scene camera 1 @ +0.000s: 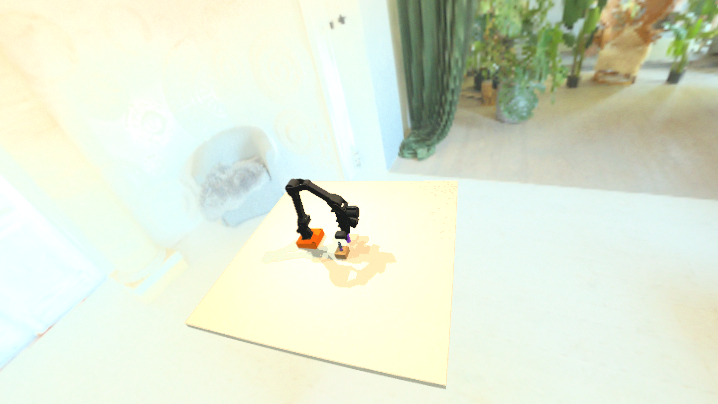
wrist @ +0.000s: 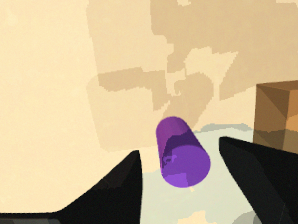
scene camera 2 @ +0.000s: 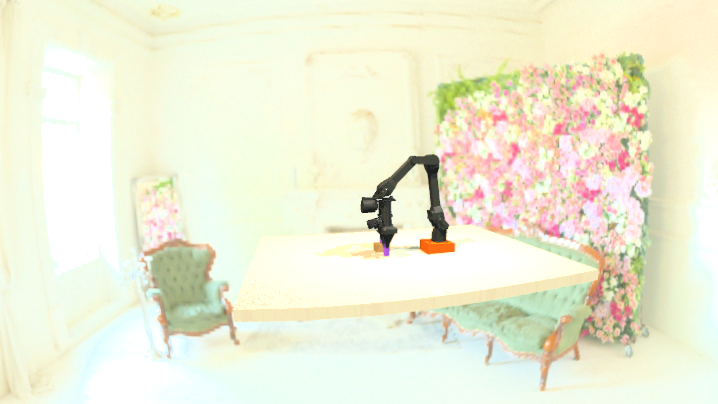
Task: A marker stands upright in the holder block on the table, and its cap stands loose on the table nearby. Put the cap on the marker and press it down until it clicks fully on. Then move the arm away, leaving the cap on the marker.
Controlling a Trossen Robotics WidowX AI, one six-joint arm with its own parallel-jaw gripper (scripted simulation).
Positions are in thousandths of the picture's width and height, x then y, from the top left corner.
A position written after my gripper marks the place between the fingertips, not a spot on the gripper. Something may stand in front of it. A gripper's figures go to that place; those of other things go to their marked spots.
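My gripper (wrist: 606,672), 10 cm from the lens. Purple cap (wrist: 619,730), 9 cm from the lens.
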